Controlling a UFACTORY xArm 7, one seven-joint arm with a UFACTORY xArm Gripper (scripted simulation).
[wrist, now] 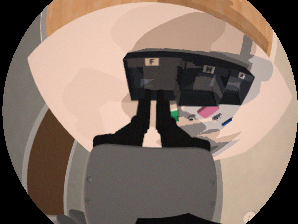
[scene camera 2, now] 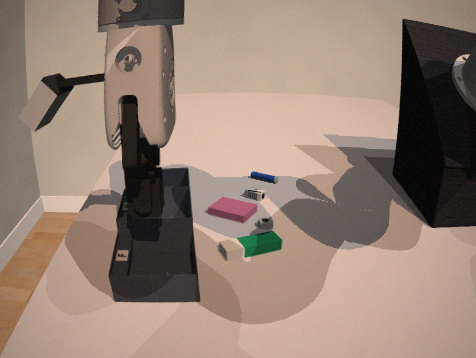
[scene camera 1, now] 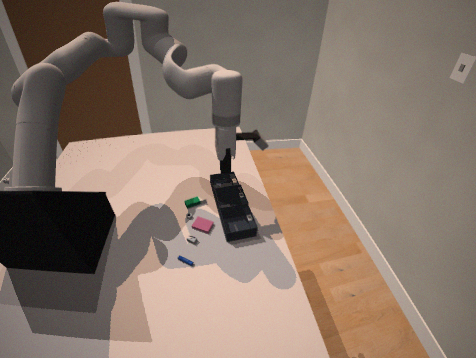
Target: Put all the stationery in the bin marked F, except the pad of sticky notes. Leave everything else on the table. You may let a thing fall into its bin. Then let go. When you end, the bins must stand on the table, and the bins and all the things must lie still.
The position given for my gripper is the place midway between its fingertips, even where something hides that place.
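A pink sticky-note pad (scene camera 2: 227, 208) is there for me to see. So is my own gripper (scene camera 2: 146, 212), which I can also find in scene camera 1 (scene camera 1: 225, 171) and in the wrist view (wrist: 153, 98).
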